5 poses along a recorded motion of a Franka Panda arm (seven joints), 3.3 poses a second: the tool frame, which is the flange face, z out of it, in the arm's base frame.
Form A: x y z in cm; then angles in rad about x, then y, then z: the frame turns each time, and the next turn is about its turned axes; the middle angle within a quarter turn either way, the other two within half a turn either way.
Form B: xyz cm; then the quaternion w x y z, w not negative. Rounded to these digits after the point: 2 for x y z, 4 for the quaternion.
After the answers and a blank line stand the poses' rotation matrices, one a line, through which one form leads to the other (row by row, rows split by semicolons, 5 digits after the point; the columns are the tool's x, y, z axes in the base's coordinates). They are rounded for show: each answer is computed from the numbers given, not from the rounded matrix.
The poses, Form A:
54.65, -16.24, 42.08, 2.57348, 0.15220, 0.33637
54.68, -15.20, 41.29, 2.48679, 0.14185, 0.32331
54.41, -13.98, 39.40, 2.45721, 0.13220, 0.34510
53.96, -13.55, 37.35, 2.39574, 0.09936, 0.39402
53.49, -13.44, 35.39, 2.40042, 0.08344, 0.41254
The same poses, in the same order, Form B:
54.65, -16.24, 42.08, 0.2633, 0.9472, -0.1392, 0.1187
54.68, -15.20, 41.29, 0.3058, 0.9359, -0.1295, 0.1179
54.41, -13.98, 39.40, 0.3192, 0.9298, -0.1396, 0.1188
53.96, -13.55, 37.35, 0.3478, 0.9157, -0.1643, 0.1166
53.49, -13.44, 35.39, 0.3462, 0.9147, -0.1760, 0.1122

0.93305 -0.32625 0.15161; -0.20121 -0.82260 -0.53182; 0.29822 0.46571 -0.83317
0.93867 -0.31452 0.14137; -0.17036 -0.77943 -0.60289; 0.29981 0.54182 -0.78520
0.93283 -0.33534 0.13182; -0.18369 -0.75732 -0.62668; 0.30998 0.56037 -0.76805
0.91882 -0.38201 0.09920; -0.21982 -0.70407 -0.67525; 0.32779 0.59863 -0.73089
0.91292 -0.39954 0.08334; -0.24421 -0.69835 -0.67280; 0.32702 0.59386 -0.73511

